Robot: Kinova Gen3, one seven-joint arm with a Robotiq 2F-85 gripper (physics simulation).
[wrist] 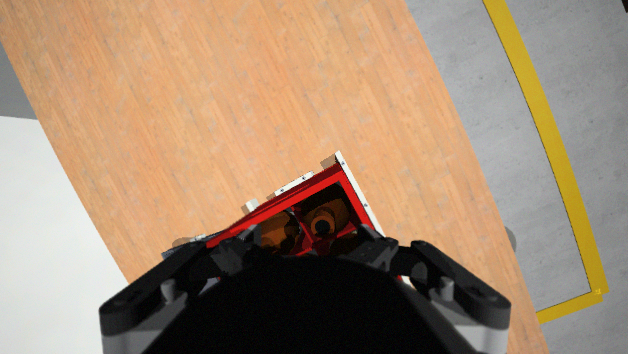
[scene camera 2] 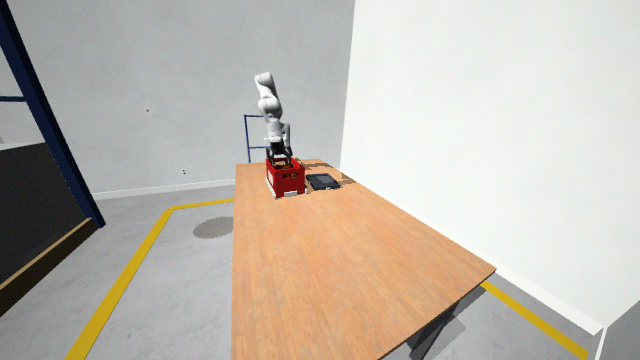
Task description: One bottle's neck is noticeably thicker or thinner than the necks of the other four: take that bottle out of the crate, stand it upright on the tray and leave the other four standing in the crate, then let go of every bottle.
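Places are measured from the arm's base along level axes (x ahead, y left, z up), in millimetres.
Pixels of known places: gripper, between the fingertips: (wrist: 309, 235) (scene camera 2: 281, 164).
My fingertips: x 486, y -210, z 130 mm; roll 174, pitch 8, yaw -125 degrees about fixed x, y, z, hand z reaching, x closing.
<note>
Ahead of a thing's pixels: the offset from my fingertips to its middle. "*": to the spot under its first point. Level surfaces: height alone.
The red crate {dz -112, dx -98, dy +51 mm} (scene camera 2: 290, 184) (wrist: 356, 200) stands near the table's far end, with brown bottles inside. In the wrist view, one bottle {dz -114, dx -12, dy -3 mm} (wrist: 329, 214) stands in the corner compartment with its dark mouth facing up. Another brown bottle {dz -114, dx -4, dy +89 mm} (wrist: 275, 231) shows partly beside it, near the left finger. The other bottles are hidden by the gripper and crate walls, so the necks cannot be compared. My gripper (scene camera 2: 280, 159) (wrist: 309, 235) is open and empty, low over the crate, with its fingers spread on either side of the bottle tops. The dark tray {* dz -195, dx -60, dy +346 mm} (scene camera 2: 323, 181) lies right of the crate; no bottle shows on it.
White brackets {* dz -178, dx +49, dy +32 mm} (scene camera 2: 290, 193) (wrist: 294, 184) edge the crate's base. The wooden table {dz -200 mm} (scene camera 2: 320, 250) (wrist: 225, 100) extends toward the scene camera. A blue metal frame (scene camera 2: 246, 137) stands behind the table, and a white wall (scene camera 2: 475, 125) rises along its right side.
</note>
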